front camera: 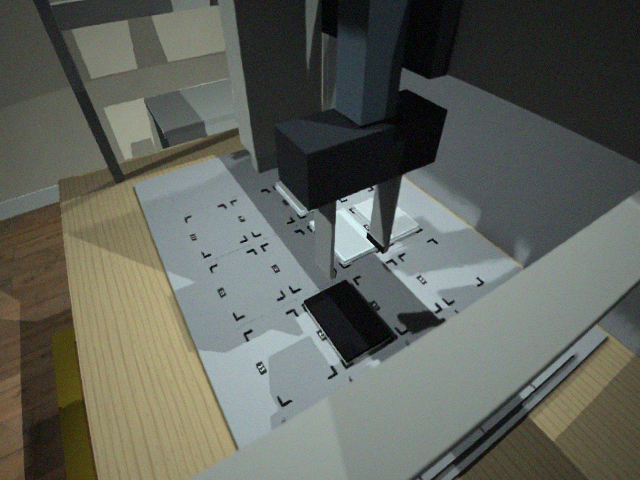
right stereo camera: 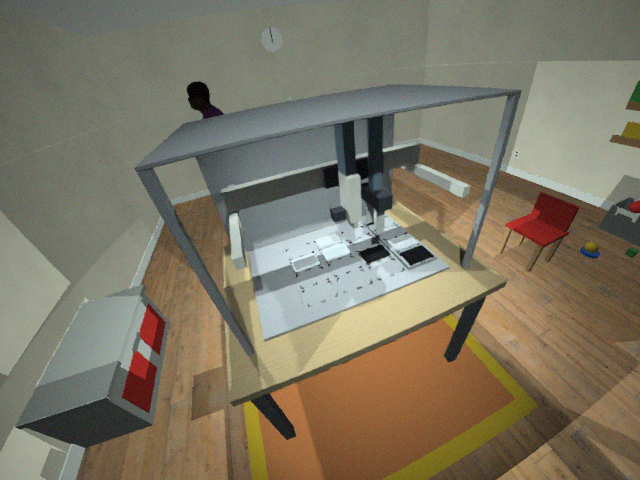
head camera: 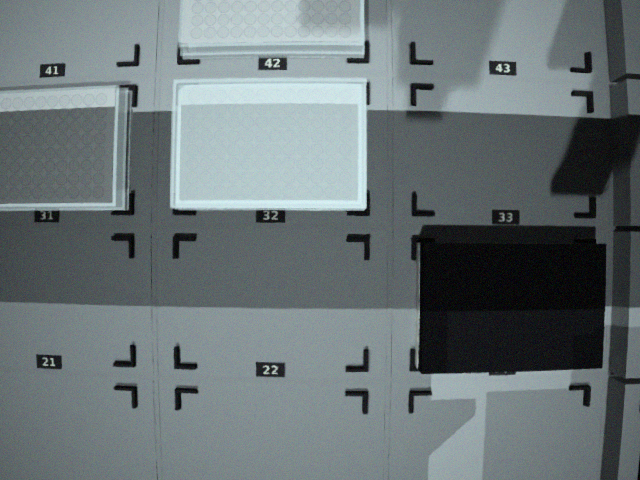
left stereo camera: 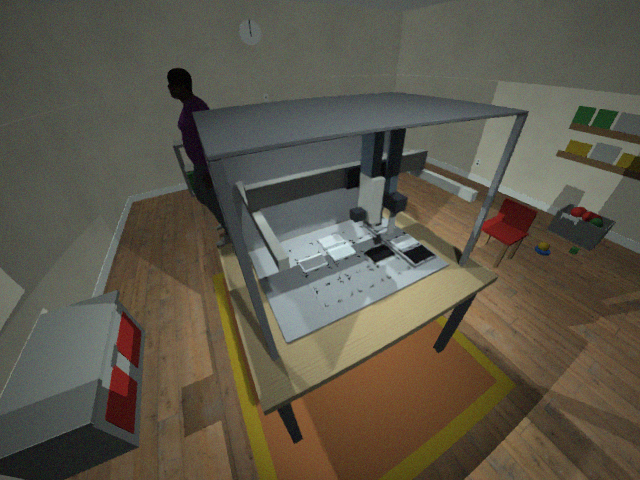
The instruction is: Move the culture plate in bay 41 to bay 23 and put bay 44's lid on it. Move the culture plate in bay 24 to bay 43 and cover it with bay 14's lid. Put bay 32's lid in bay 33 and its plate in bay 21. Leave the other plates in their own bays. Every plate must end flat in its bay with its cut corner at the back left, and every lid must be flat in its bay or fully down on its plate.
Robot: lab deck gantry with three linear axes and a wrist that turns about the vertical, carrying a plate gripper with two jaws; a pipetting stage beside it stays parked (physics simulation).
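Pixels of known places: gripper, between the fingertips: (front camera: 352, 256) (right stereo camera: 374, 228) (left stereo camera: 383, 229); robot's base, origin of its link: (front camera: 186, 219) (right stereo camera: 308, 306) (left stereo camera: 326, 306).
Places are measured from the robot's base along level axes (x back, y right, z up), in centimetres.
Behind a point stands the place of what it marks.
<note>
A black lid (front camera: 351, 322) {x -40.5, y -15.1, z 1.6 cm} (head camera: 511, 299) {x -38.7, y -15.6, z 1.7 cm} (left stereo camera: 379, 253) {x -38.4, y -14.4, z 1.7 cm} (right stereo camera: 374, 253) {x -38.9, y -14.7, z 1.6 cm} lies flat over a plate in bay 23; the plate's pale edge shows at its left in the head view. My gripper (front camera: 356, 262) {x -39.2, y -15.0, z 16.0 cm} is open and empty, raised above the deck behind the black lid in the front view. The plate with a pale lid (head camera: 268, 149) {x -22.9, y -25.2, z 1.7 cm} (front camera: 351, 240) {x -25.4, y -25.7, z 1.7 cm} sits in bay 32. Bays 33, 43 and 22 hold nothing, and nothing shows in the visible parts of bays 41 and 21. A pale plate (left stereo camera: 404, 241) {x -55.2, y -14.6, z 2.9 cm} (right stereo camera: 403, 242) {x -55.0, y -13.9, z 2.9 cm} sits in bay 24. Another black lid (left stereo camera: 417, 253) {x -54.8, y -4.5, z 2.2 cm} (right stereo camera: 416, 254) {x -55.3, y -4.0, z 2.3 cm} lies in bay 14.
A pale plate (head camera: 56, 149) {x -8.2, y -25.5, z 1.4 cm} (left stereo camera: 312, 262) {x -5.9, y -25.2, z 1.4 cm} sits in bay 31 and another (head camera: 271, 23) {x -22.9, y -33.8, z 1.4 cm} (front camera: 390, 219) in bay 42. The parked pipetting stage (left stereo camera: 371, 198) (right stereo camera: 351, 198) hangs beside the gripper. A person (left stereo camera: 193, 129) (right stereo camera: 199, 95) stands behind the enclosure.
</note>
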